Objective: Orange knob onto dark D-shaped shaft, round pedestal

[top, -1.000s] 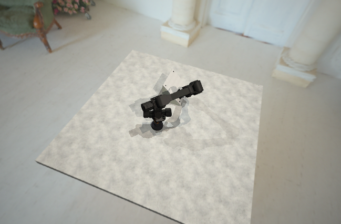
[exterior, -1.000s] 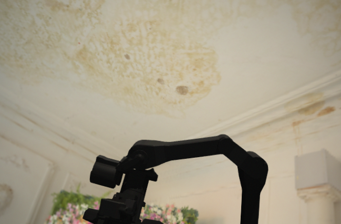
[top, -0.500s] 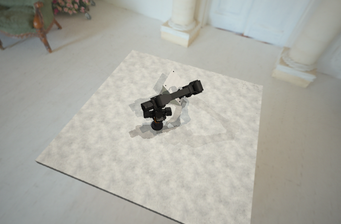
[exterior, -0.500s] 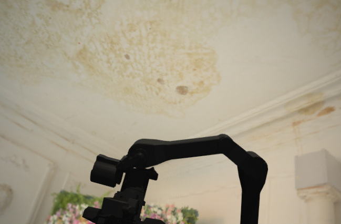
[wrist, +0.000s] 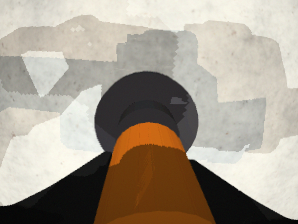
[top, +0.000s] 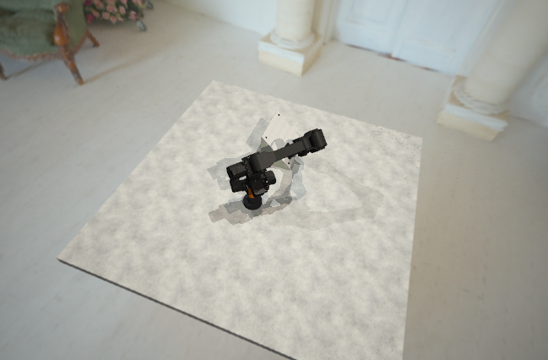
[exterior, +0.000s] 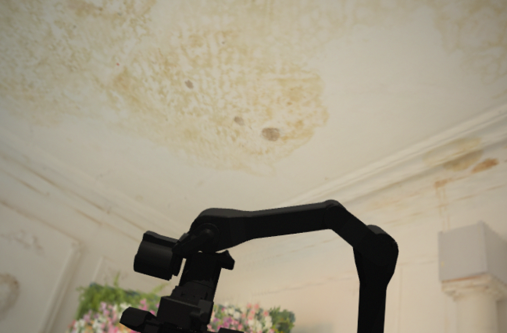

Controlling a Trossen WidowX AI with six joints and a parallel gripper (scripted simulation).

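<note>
Now: gripper tip 2 cm below the orange knob. The rest, counted from my gripper tip: dark round pedestal (4 cm below).
</note>
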